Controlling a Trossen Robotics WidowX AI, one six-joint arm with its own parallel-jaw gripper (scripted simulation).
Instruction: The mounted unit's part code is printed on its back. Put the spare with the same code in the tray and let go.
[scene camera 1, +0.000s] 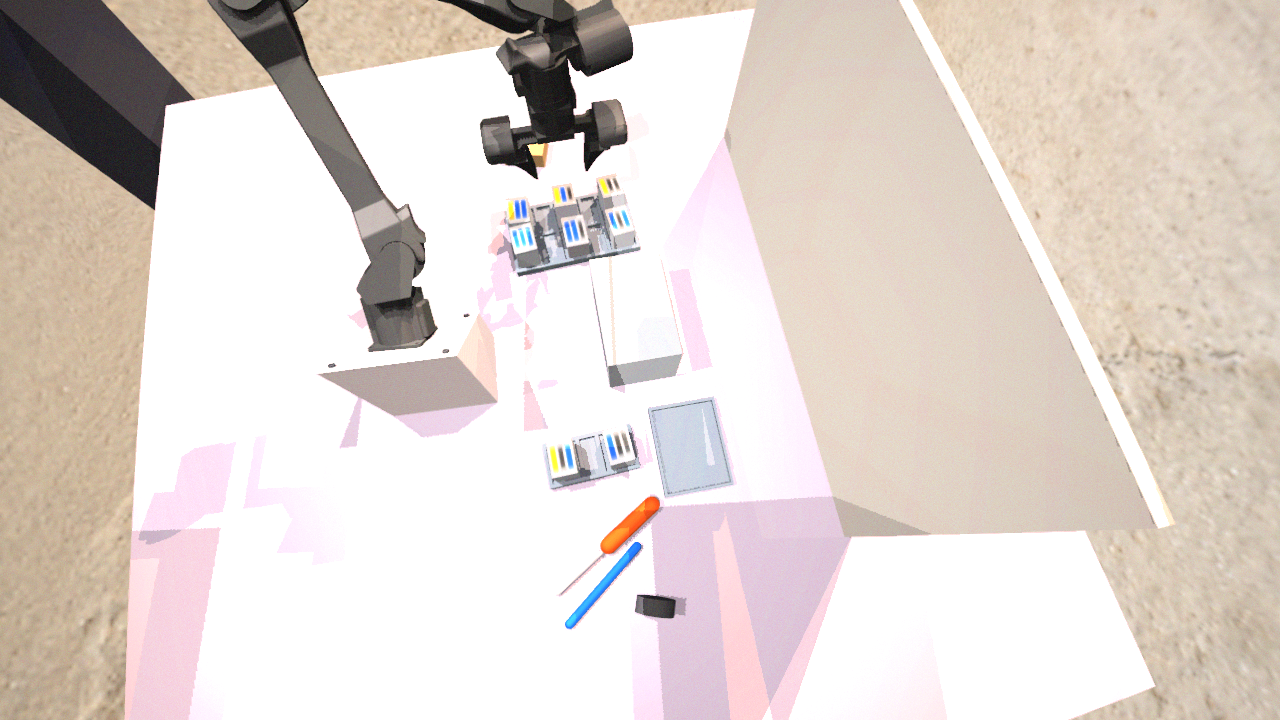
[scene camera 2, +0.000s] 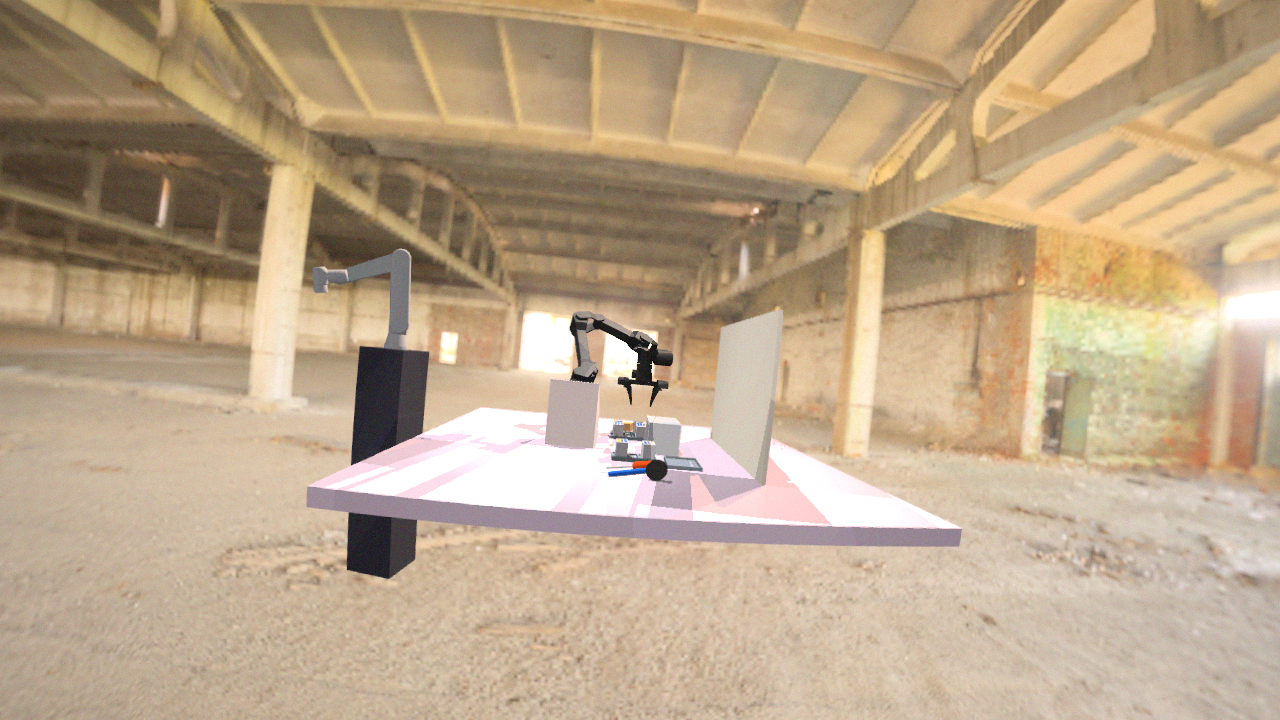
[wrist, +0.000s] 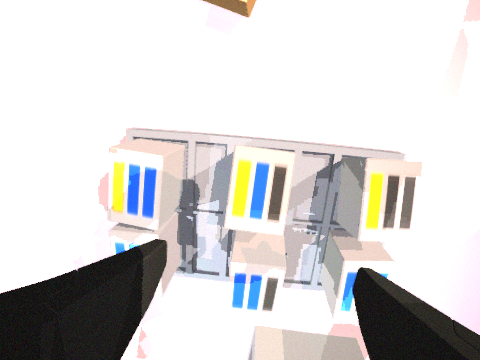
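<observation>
Scene camera 2: my gripper visible. Wrist view: my gripper again, open, holding nothing. Black tape roll, orange screwdriver also in view.
</observation>
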